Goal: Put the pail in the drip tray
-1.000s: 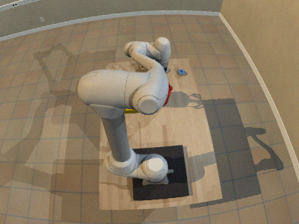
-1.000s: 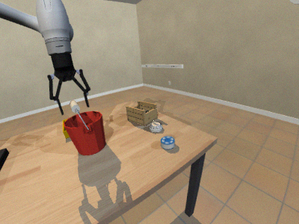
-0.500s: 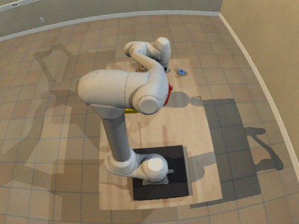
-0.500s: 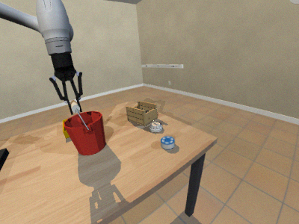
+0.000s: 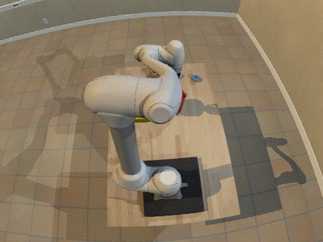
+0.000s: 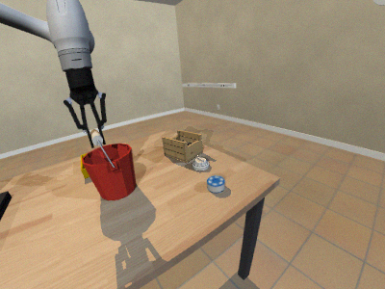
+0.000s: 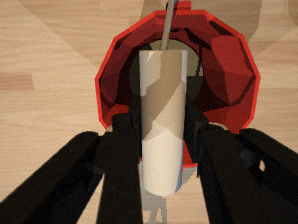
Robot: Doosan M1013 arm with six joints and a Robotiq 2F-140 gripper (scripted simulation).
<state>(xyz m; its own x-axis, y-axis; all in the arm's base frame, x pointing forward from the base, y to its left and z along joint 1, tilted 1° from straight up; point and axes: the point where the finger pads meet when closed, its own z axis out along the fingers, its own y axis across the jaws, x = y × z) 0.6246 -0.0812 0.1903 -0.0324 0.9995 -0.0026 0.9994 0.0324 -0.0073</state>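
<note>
My hand is 30 mm above the white cylindrical grip and 10 mm short of it. Also, from my hand: yellow drip tray 280 mm to the left, 220 mm below; then wooden crate 380 mm ahead, 190 mm below, 80 mm to the left; then red pail 90 mm below, 10 mm ahead.
</note>
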